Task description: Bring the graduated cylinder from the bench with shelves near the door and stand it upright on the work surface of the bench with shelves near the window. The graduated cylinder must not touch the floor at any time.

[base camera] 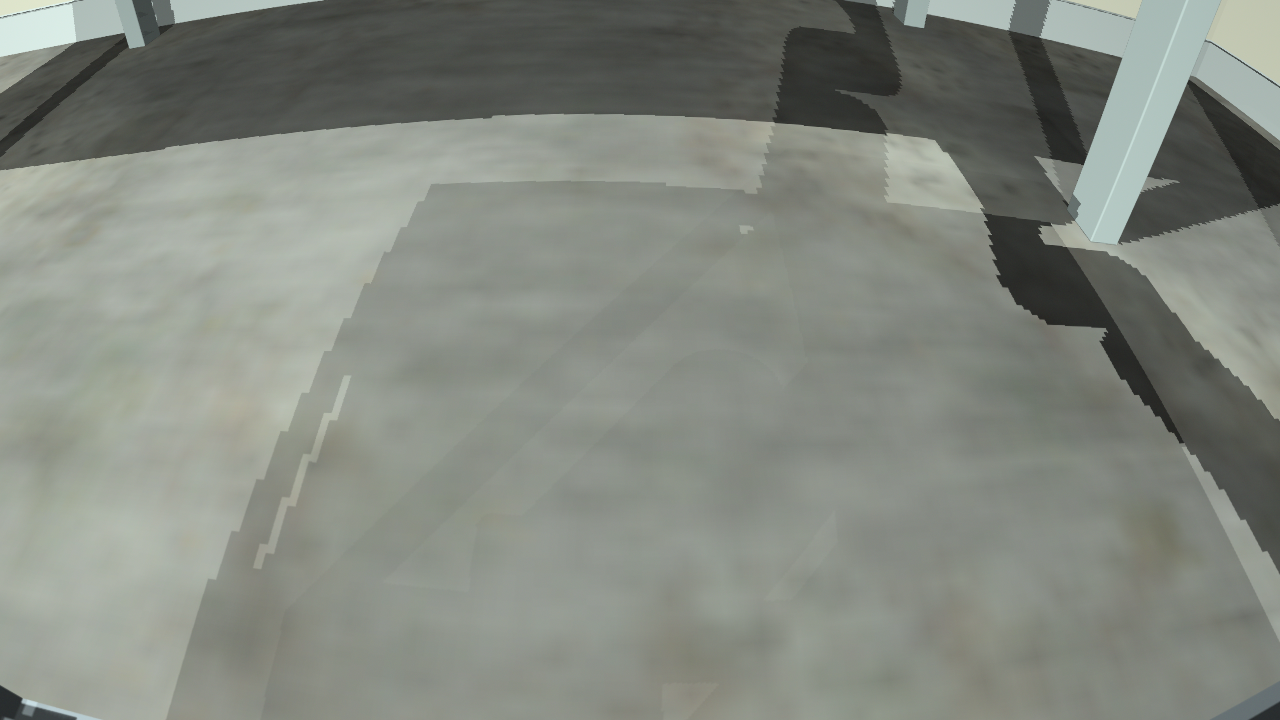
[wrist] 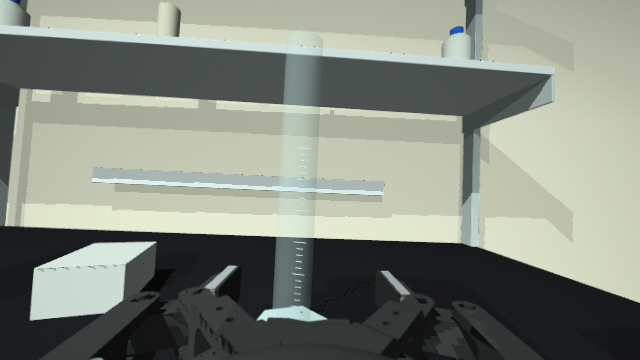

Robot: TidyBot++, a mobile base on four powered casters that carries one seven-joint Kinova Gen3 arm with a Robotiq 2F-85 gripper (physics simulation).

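Frame: origin at the arm's base, x ahead, y left, z up, level; centimetres.
Seen in the pictures: gripper, between the fingertips: point(wrist: 308, 283).
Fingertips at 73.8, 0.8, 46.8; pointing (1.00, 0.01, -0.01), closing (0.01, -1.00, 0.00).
Observation:
Pixels of each thing's top centre, then the offset from my fingertips to it, as dx, dy, dz. "pt": a spot on its surface instead. Level surfaces: height alone.
- clear graduated cylinder, centre of its top: point(wrist: 305, 42) +12.0, +1.8, +23.2
- black work surface, height of its surface: dz -10.3
- white box, centre of its top: point(wrist: 108, 252) +19.5, +28.9, -4.5
- shelf, height of its surface: dz +33.5
- beige cylinder, centre of its top: point(wrist: 170, 9) +48.1, +41.5, +53.2
- bench leg, a spot on its surface: point(base camera: 1145, 116) pt -9.0, -49.0, -71.4
The clear graduated cylinder point(wrist: 299, 200) stands upright on the black work surface point(wrist: 420, 265) of a bench in the wrist view, its pale foot partly hidden behind the gripper's body. My gripper point(wrist: 308, 283) is open, its two fingers apart to the left and right of the cylinder's lower part in the picture. Whether the cylinder is fully between the fingertips or a little beyond them is hard to tell. The gripper and the cylinder do not show in the base camera view.
A white box point(wrist: 77, 290) stands left of the gripper. A shelf point(wrist: 250, 75) with white bottles point(wrist: 456, 46) and a beige cylinder point(wrist: 169, 20) is above. A rail point(wrist: 200, 180) is on the wall behind. In the base camera view, a bench leg point(base camera: 1145, 116) stands at the right.

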